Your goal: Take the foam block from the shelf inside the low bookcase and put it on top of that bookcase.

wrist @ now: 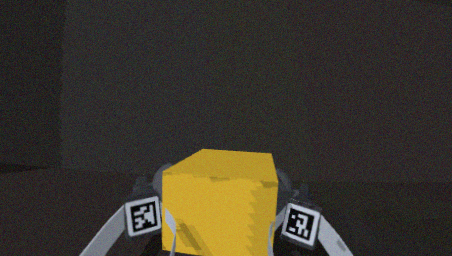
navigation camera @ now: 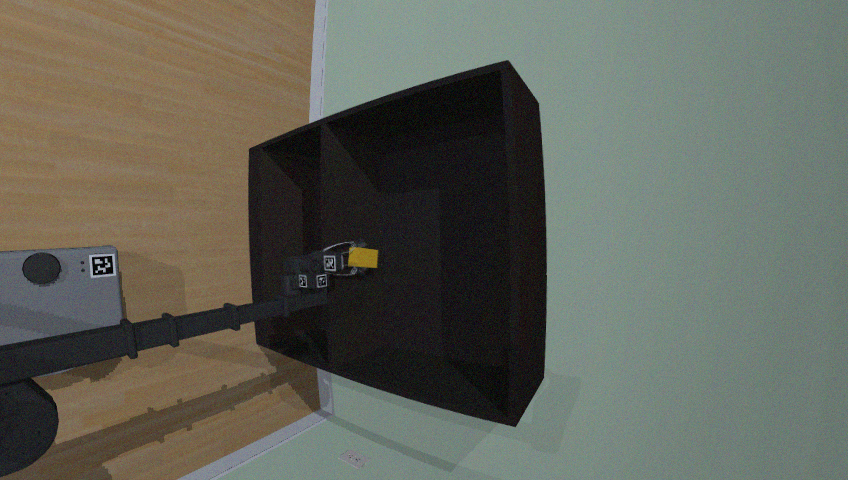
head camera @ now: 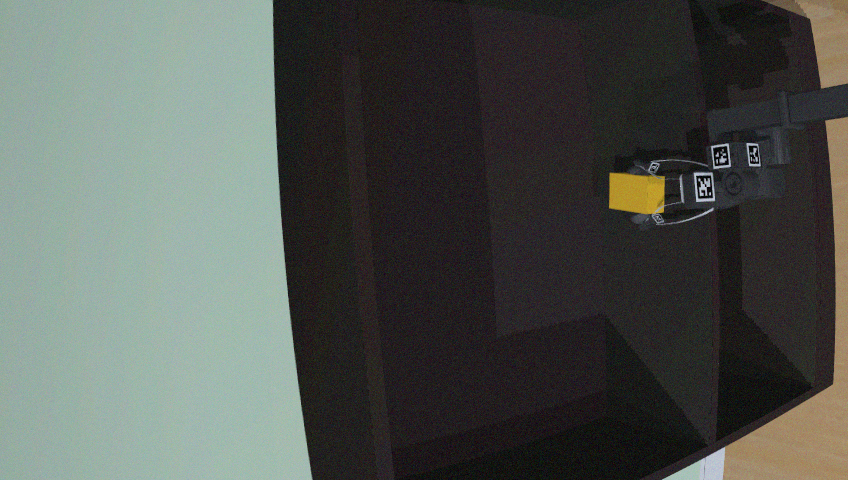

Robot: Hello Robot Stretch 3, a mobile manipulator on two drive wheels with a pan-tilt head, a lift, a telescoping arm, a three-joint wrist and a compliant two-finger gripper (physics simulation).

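Frame: origin at the robot's base, x down, y left, z ahead, level; metres.
Seen in the pictures: gripper, fingertip midpoint: [wrist: 222,185] [navigation camera: 366,256] [head camera: 631,195]; robot's base, link origin: [navigation camera: 43,266].
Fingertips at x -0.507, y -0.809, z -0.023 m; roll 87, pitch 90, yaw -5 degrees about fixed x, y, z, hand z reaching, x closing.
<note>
Pixels of each thing's top centre, then the offset from my fingertips to it. "spot": a spot on its surface instead. Level surfaces: height alone.
- yellow foam block, top centre: [wrist: 229,160] [head camera: 627,192] [navigation camera: 368,258] dx -0.022, dy +0.012, dz -0.004 m
- dark bookcase, surface spot: [head camera: 371,267] spot: dx -0.536, dy +0.150, dz +0.060 m
- wooden floor, surface height: dx +0.507 m
The yellow foam block [head camera: 633,193] [navigation camera: 363,258] [wrist: 220,210] is inside the upper compartment of the dark bookcase [head camera: 371,267] [navigation camera: 526,237], at the level of its shelf [head camera: 660,291] [navigation camera: 351,208]. My gripper [head camera: 639,193] [navigation camera: 360,258] [wrist: 222,185] is shut on the block, one fingertip against each side. The block sits square between the fingers. Its lower part is cut off in the wrist view, and whether it touches the shelf is hard to tell. The bookcase's top lies to the left in the head view and to the right in the navigation view.
My telescoping arm [head camera: 821,102] [navigation camera: 202,327] reaches into the bookcase from the front. The upper compartment's side walls and the top board surround the gripper. A lower compartment is below the shelf. My base [navigation camera: 59,297] stands on the wooden floor [navigation camera: 178,148]. A green wall [head camera: 142,237] [navigation camera: 684,237] is behind.
</note>
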